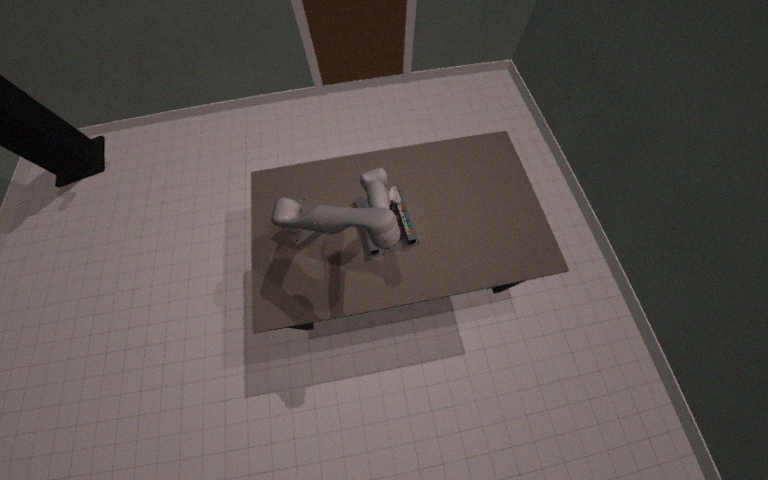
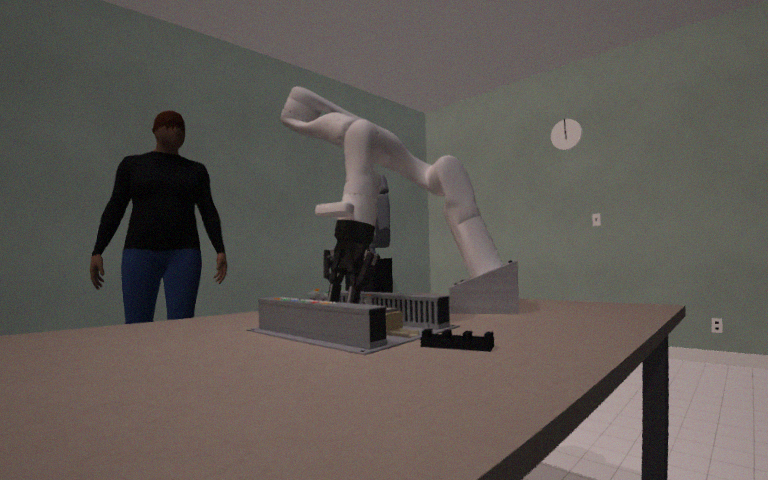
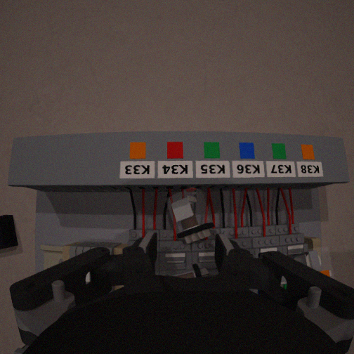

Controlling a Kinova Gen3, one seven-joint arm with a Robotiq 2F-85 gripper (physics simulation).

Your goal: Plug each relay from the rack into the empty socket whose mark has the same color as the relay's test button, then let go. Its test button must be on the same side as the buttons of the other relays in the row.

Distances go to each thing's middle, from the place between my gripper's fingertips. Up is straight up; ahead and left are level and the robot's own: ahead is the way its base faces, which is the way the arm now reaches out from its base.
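Labels:
You'll find the black rack (image 2: pixel 446 340) 240 mm to the left of my hand, 20 mm ahead of it and 40 mm below it.

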